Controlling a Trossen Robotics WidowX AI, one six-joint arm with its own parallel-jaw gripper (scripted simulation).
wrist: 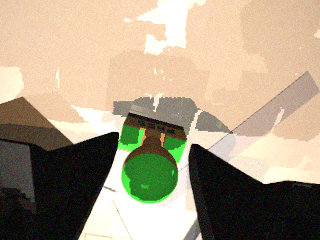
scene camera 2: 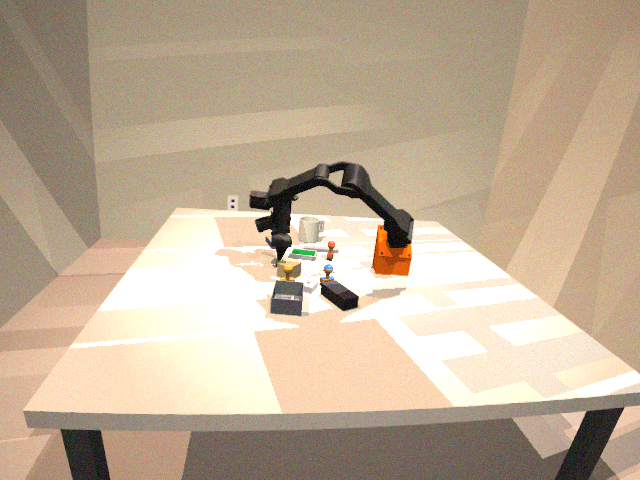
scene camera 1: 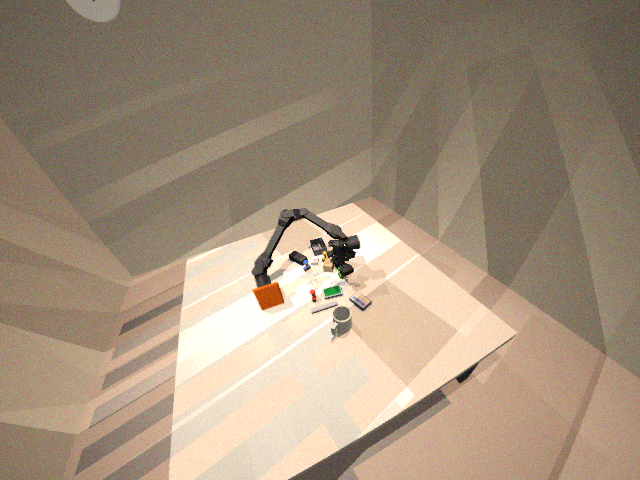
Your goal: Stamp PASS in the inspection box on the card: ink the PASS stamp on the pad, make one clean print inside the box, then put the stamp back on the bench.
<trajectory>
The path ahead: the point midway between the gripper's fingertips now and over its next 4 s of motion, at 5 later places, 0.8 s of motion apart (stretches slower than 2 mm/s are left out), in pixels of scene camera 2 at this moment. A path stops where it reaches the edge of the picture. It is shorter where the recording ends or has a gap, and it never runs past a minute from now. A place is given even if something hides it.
My gripper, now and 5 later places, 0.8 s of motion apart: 279, 257; 279, 256; 279, 252; 279, 249; 279, 246; 280, 242
</trajectory>
